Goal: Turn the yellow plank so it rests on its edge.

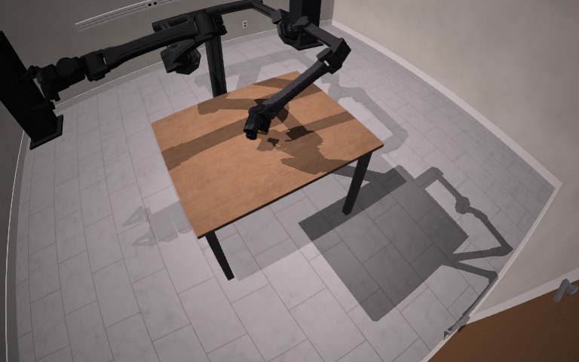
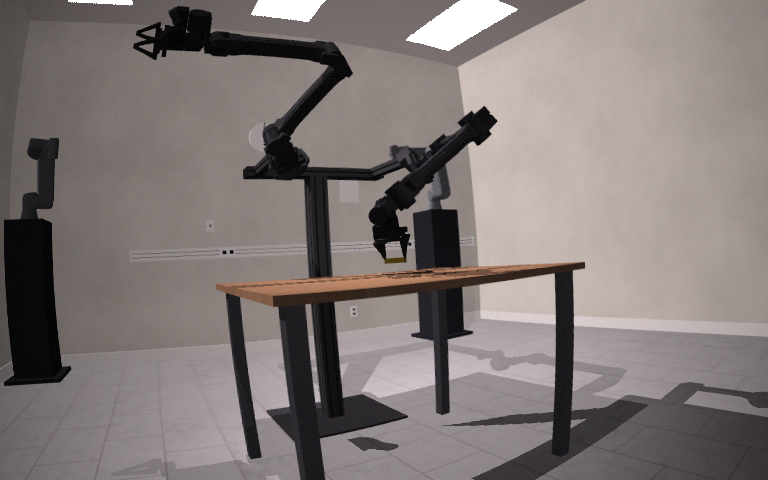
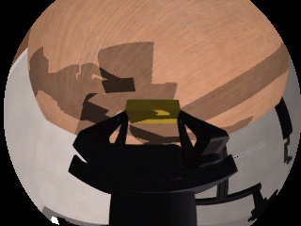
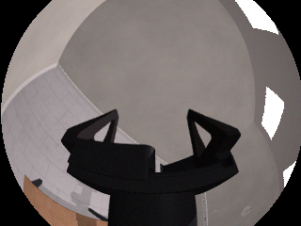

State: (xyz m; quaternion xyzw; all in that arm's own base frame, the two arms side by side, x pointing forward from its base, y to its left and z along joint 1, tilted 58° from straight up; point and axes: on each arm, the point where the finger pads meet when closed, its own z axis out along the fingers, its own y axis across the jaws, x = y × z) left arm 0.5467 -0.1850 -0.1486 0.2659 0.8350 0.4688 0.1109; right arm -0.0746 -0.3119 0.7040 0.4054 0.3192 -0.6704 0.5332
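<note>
My left hand is 10 mm above the yellow plank.
</note>
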